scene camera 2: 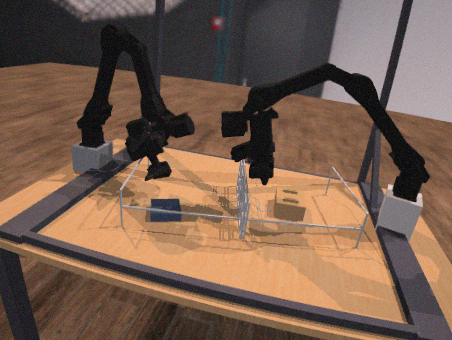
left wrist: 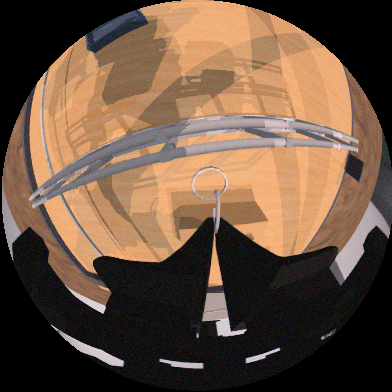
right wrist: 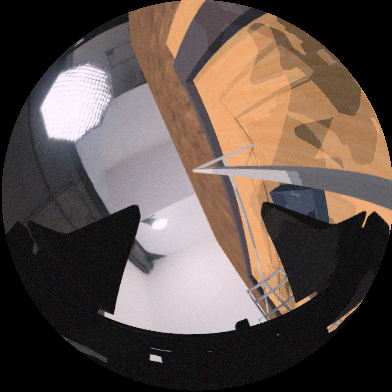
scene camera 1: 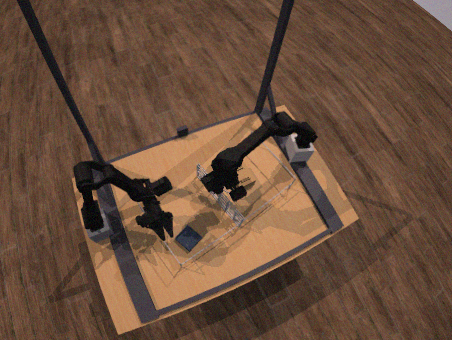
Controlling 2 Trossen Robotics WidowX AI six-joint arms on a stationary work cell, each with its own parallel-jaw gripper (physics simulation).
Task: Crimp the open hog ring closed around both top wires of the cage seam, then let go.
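Observation:
The cage seam stands upright mid-table. Its two top wires run nearly side by side across the left wrist view. My left gripper is shut on the open hog ring, a thin grey hook seen nearly edge-on at the fingertips. It hangs above the table on the right side of the seam in scene camera 2, with the ring apart from the wires. My right gripper is open and empty at the picture's left. The left fingertips are hidden in scene camera 1.
A larger thin ring shows between the top wires and the left fingertips. A tan slotted block sits right of the seam. A blue tray lies left. A grey wire frame surrounds the area.

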